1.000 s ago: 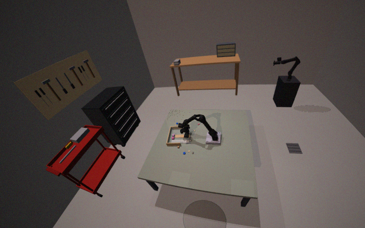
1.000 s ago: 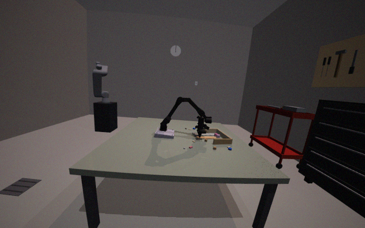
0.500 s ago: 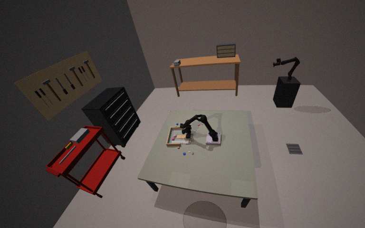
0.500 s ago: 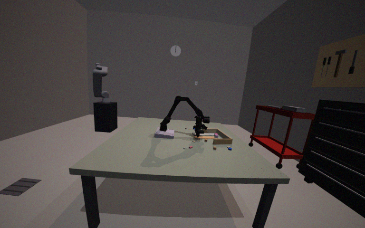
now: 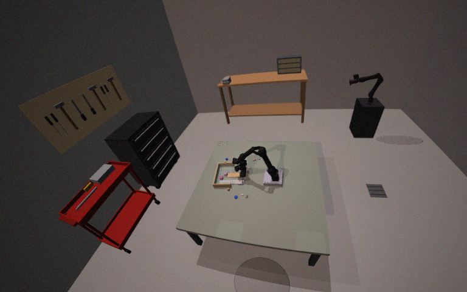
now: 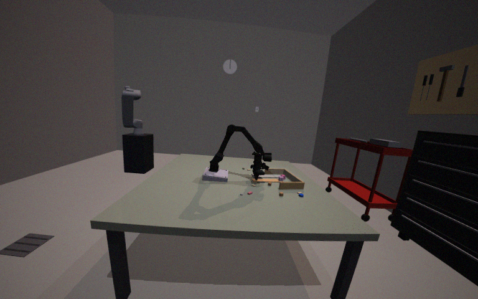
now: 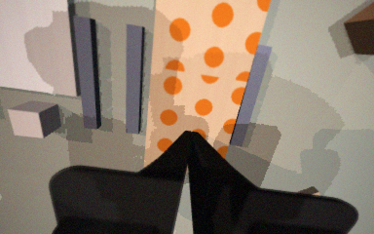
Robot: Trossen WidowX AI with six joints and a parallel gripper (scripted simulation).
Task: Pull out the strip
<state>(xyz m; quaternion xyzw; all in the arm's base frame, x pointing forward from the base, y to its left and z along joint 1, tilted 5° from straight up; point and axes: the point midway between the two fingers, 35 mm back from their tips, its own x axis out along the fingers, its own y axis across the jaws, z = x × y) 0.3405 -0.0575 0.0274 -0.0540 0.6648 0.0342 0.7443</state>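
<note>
The pale cube lies 10 mm behind my gripper tip and 90 mm to the left of it.
</note>
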